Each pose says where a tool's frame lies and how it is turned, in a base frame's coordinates. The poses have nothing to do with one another.
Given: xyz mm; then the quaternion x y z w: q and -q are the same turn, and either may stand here.
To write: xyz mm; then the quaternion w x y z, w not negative. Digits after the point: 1 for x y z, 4 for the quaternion.
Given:
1: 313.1, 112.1, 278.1, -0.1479, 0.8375, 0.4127, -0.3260
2: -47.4, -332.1, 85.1, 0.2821, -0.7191, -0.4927, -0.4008
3: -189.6, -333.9, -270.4, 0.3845, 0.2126, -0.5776, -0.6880
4: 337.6, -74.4, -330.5, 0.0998, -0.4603, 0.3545, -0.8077
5: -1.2, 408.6, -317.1, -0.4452, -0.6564, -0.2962, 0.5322
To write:
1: 313.1, 112.1, 278.1, 0.3260, 0.1479, -0.8375, -0.4127
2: -47.4, -332.1, 85.1, 0.4008, -0.2821, 0.7191, 0.4927
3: -189.6, -333.9, -270.4, 0.6880, -0.3845, -0.2126, 0.5776
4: 337.6, -74.4, -330.5, 0.8077, -0.0998, 0.4603, -0.3545
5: -1.2, 408.6, -317.1, 0.5322, -0.4452, -0.6564, -0.2962
